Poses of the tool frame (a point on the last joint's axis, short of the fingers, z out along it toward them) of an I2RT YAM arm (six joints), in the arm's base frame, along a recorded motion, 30 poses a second.
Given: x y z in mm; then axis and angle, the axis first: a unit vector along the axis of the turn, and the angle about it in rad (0 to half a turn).
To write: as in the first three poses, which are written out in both.
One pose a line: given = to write
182 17 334 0.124 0.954 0.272 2.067 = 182 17 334 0.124 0.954 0.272 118.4
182 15 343 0.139 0.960 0.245 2.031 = 182 15 343 0.139 0.960 0.245 116.4
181 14 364 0.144 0.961 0.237 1.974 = 181 14 364 0.144 0.961 0.237 113.1
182 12 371 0.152 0.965 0.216 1.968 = 182 12 371 0.152 0.965 0.216 112.8
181 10 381 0.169 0.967 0.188 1.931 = 181 10 381 0.169 0.967 0.188 110.6
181 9 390 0.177 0.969 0.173 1.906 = 181 9 390 0.177 0.969 0.173 109.2
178 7 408 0.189 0.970 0.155 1.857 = 178 7 408 0.189 0.970 0.155 106.4
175 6 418 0.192 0.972 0.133 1.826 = 175 6 418 0.192 0.972 0.133 104.6
